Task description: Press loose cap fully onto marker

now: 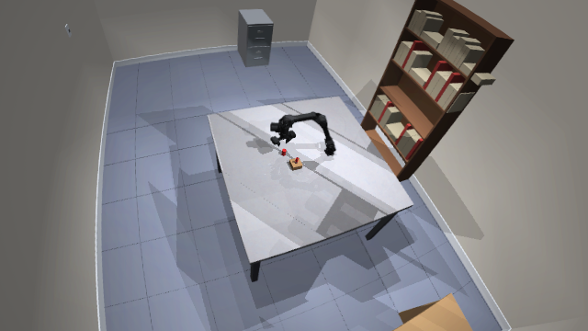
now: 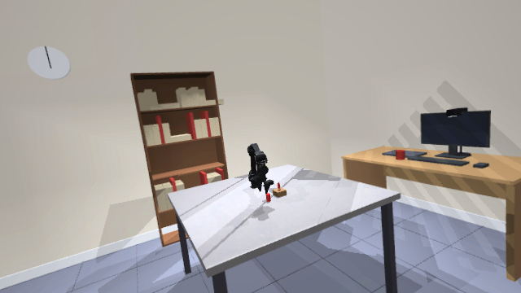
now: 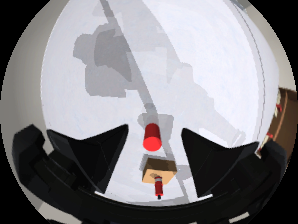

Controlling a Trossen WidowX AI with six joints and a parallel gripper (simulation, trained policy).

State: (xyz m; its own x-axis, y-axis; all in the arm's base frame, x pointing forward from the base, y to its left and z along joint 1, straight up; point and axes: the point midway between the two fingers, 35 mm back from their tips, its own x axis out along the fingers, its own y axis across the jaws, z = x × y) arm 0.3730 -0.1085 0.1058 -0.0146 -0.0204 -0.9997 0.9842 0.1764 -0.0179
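The red cap lies 5 cm below my gripper tip, 4 cm to the left of it and 1 cm behind it. From my gripper tip the other things lie so: wooden holder block (16 cm to the left, 6 cm behind, 5 cm below).
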